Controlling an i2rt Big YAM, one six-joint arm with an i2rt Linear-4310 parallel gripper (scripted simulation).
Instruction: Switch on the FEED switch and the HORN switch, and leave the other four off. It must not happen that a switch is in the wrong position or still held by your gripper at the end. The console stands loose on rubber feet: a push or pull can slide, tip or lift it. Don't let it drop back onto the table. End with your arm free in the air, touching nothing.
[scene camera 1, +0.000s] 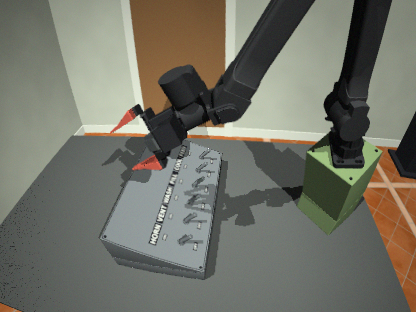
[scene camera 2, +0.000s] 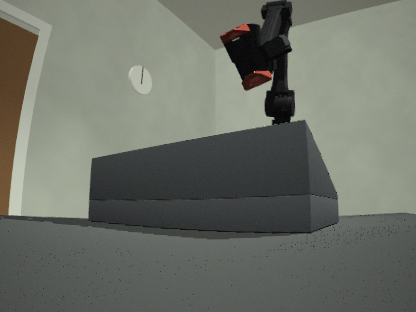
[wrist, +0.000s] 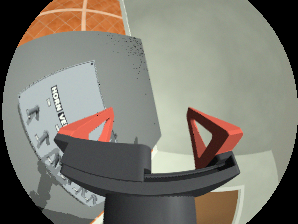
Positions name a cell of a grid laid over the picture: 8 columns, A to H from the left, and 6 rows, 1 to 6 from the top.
Observation:
In view: the gripper (scene camera 2: E1) and a grey console (scene camera 2: F4).
The grey console also shows in scene camera 1 (scene camera 1: C5) and in the wrist view (wrist: B3). The gripper is seen too in scene camera 1 (scene camera 1: C3) and in the wrist view (wrist: E3).

